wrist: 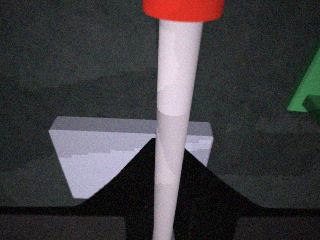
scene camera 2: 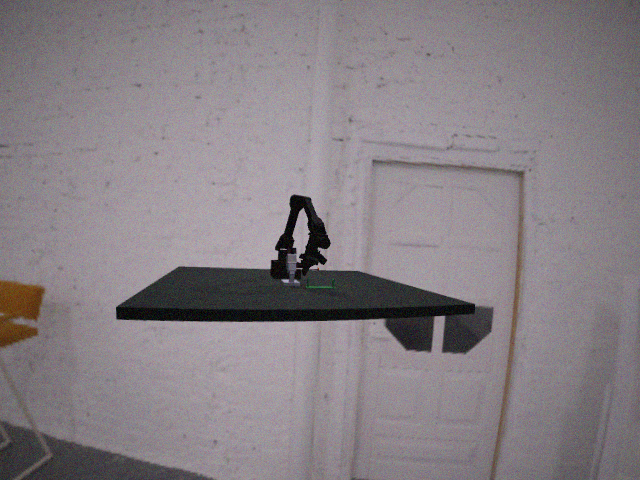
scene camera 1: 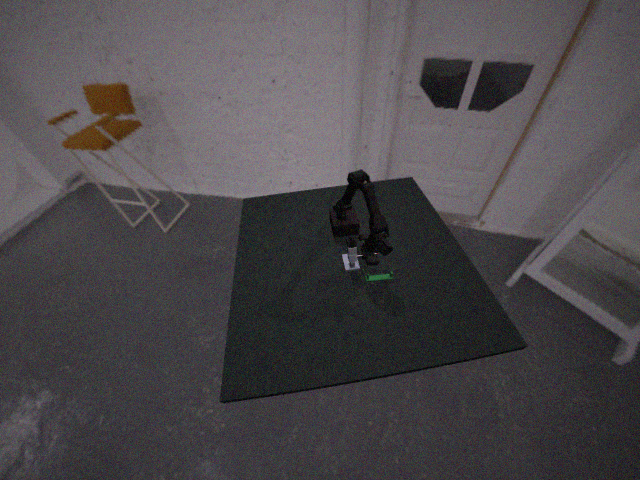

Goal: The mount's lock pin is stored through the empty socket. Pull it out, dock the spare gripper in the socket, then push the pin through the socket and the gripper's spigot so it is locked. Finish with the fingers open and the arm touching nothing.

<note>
The gripper [wrist: 162, 146] holds a lock pin.
</note>
